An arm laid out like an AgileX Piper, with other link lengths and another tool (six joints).
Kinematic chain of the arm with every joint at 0, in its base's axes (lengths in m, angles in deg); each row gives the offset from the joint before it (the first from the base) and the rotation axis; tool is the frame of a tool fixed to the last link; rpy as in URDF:
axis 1: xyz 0 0 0.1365 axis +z
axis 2: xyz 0 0 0 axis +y
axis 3: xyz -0.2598 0 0.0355 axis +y
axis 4: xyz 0.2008 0 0.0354 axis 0.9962 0 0.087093
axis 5: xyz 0 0 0 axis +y
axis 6: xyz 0.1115 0 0.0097 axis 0.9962 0 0.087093
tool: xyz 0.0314 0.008 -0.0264 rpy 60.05 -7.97 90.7
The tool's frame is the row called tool.
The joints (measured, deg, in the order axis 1, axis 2, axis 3, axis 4, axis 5, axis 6), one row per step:
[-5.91 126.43 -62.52 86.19 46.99 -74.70]
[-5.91 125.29 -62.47 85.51 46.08 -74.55]
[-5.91 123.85 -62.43 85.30 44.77 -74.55]
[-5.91 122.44 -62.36 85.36 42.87 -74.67]
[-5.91 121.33 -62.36 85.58 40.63 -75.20]
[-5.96 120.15 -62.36 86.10 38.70 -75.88]
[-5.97 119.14 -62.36 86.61 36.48 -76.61]
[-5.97 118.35 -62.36 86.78 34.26 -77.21]
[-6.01 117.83 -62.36 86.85 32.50 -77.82]
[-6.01 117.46 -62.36 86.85 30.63 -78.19]
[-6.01 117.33 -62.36 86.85 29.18 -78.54]
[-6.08 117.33 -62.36 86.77 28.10 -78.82]
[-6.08 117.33 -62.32 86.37 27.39 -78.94]
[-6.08 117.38 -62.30 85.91 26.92 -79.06]
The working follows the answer.
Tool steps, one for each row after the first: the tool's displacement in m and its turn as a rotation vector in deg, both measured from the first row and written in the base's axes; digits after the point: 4 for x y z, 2 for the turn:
[0.0008 -0.0018 0.0041 -1.18 -0.93 0.01]
[0.0031 -0.0042 0.0098 -2.55 -2.30 -0.52]
[0.0061 -0.0075 0.0147 -4.29 -3.69 -1.56]
[0.0096 -0.0117 0.0179 -6.36 -5.11 -2.69]
[0.0132 -0.0156 0.0224 -8.07 -6.67 -3.87]
[0.0167 -0.0200 0.0257 -10.03 -8.05 -5.15]
[0.0194 -0.0246 0.0277 -12.10 -9.10 -6.22]
[0.0214 -0.0286 0.0286 -13.83 -9.89 -6.97]
[0.0232 -0.0327 0.0287 -15.57 -10.37 -7.82]
[0.0244 -0.0359 0.0279 -16.95 -10.62 -8.43]
[0.0251 -0.0388 0.0267 -18.03 -10.71 -8.85]
[0.0251 -0.0405 0.0255 -18.90 -10.74 -8.83]
[0.0248 -0.0418 0.0243 -19.61 -10.76 -8.62]

Tool pose at each row, in the base's axes (x y z in m, rotation vector in deg; rounded; the steps above come from the unrounded poses):
[0.3280 0.0782 0.0698 -127.82 -82.99 -93.40]
[0.3287 0.0764 0.0739 127.94 84.56 94.21]
[0.3310 0.0741 0.0796 125.87 84.18 93.75]
[0.3340 0.0707 0.0845 123.76 83.30 92.74]
[0.3376 0.0666 0.0877 121.50 82.42 91.37]
[0.3412 0.0626 0.0922 119.29 81.27 90.49]
[0.3447 0.0582 0.0955 117.21 80.14 89.16]
[0.3474 0.0536 0.0975 115.36 79.38 87.51]
[0.3494 0.0496 0.0984 113.87 78.96 86.10]
[0.3511 0.0456 0.0985 112.73 78.45 84.43]
[0.3523 0.0424 0.0977 111.95 78.16 83.04]
[0.3531 0.0395 0.0965 111.43 78.02 81.88]
[0.3530 0.0377 0.0953 110.95 78.35 81.00]
[0.3527 0.0365 0.0940 110.50 78.86 80.34]

